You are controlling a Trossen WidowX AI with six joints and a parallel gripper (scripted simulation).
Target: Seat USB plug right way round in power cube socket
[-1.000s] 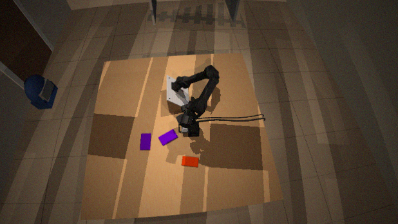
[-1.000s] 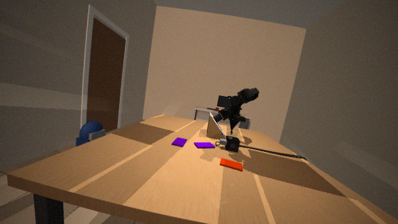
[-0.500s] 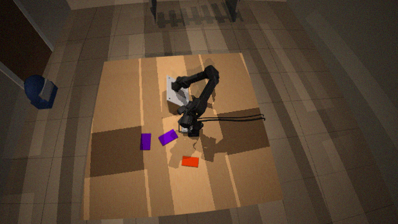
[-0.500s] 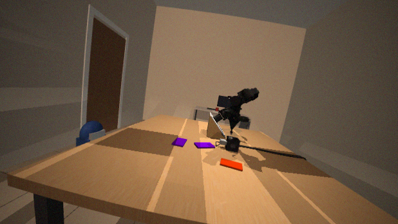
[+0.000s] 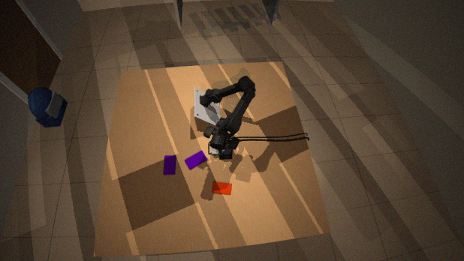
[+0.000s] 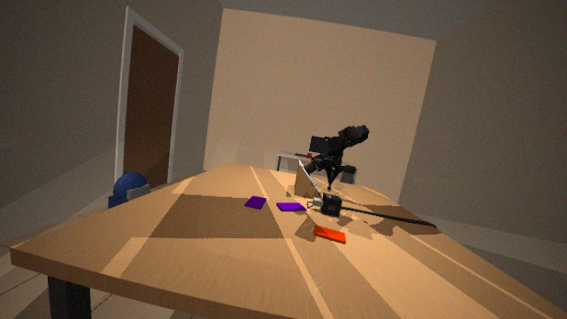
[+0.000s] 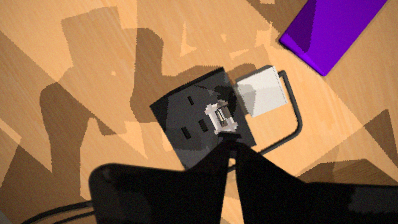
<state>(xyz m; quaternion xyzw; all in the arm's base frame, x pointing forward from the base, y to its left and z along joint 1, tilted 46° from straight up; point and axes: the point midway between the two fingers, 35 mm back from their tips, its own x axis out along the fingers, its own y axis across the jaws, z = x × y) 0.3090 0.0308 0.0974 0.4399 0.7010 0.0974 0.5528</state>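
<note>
The silver USB plug lies 2 cm below my gripper tip. Also, from my gripper tip: orange-red block: 22 cm ahead, 13 cm below, 2 cm to the right.
</note>
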